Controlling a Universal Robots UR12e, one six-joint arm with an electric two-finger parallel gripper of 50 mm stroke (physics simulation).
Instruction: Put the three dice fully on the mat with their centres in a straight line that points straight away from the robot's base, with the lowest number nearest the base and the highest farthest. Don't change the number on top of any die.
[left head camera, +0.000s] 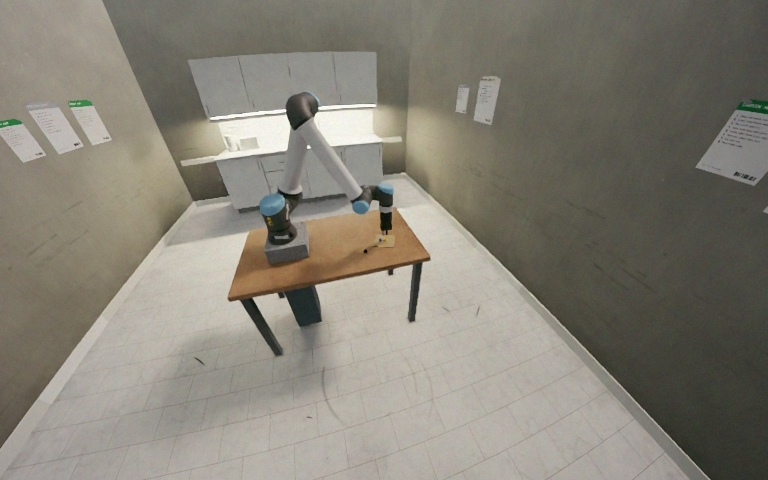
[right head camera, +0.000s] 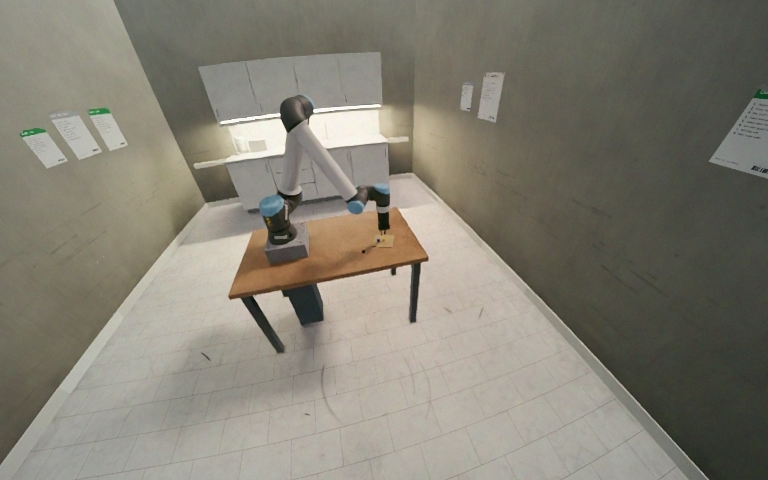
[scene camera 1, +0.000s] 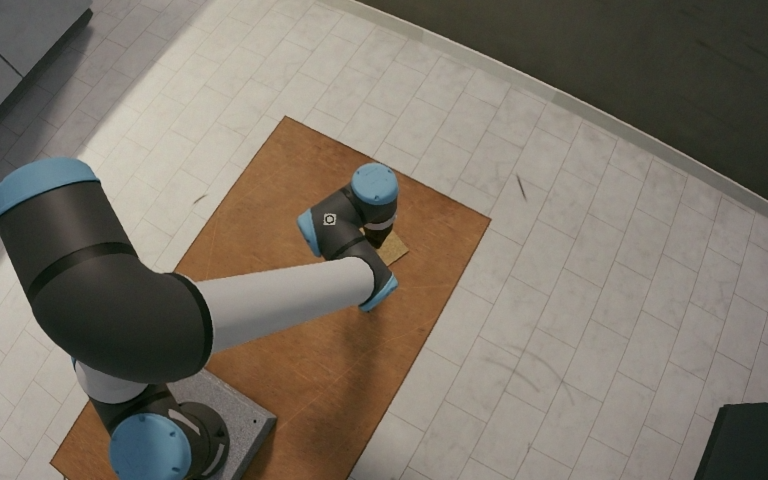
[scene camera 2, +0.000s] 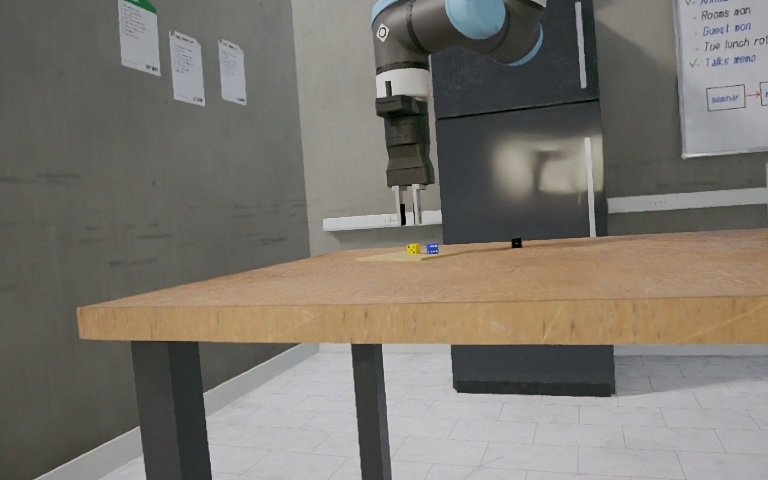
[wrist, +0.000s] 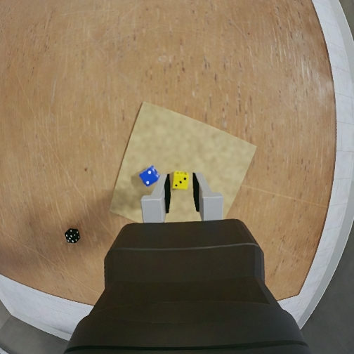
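Where they show: gripper, fingertip midpoint: (left head camera: 384, 234) (right head camera: 383, 234) (scene camera 1: 370, 237) (scene camera 2: 410, 225); arm's base at its link origin: (left head camera: 283, 235) (right head camera: 283, 235).
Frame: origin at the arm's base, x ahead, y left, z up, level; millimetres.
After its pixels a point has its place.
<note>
The yellow die (wrist: 181, 180) (scene camera 2: 413, 249) {x 666, y -114, z -103 mm} lies on the square mat (wrist: 195, 132) (scene camera 2: 390, 258) {x 689, y -59, z -111 mm} (scene camera 1: 396, 249) {x 687, y -186, z -111 mm} with three pips on top. The blue die (wrist: 149, 176) (scene camera 2: 432, 248) {x 632, y -108, z -102 mm} lies on the mat beside it, two pips on top. The black die (wrist: 72, 235) (scene camera 2: 516, 242) {x 506, y -189, z -105 mm} (left head camera: 365, 250) {x 507, y -201, z -99 mm} (right head camera: 363, 250) {x 508, y -202, z -99 mm} lies on the table off the mat, apparently five on top. My gripper (wrist: 181, 184) (scene camera 2: 410, 222) {x 669, y -117, z -62 mm} is open and empty, pointing down, above the mat and the yellow die with a gap below its fingertips. Scene camera 1 hides the dice behind the arm.
The robot's base stands on a grey block (left head camera: 287, 249) {x 26, y -128, z -25 mm} (scene camera 1: 249, 416) {x 125, y -91, z -6 mm} at the other end of the wooden table (left head camera: 334, 257) {x 302, y -189, z -115 mm} (scene camera 2: 317, 291) {x 671, y 253, z -115 mm}. The arm reaches over the table to the mat. The black die is on the base's side of the mat. The table's far edge lies beyond the mat.
</note>
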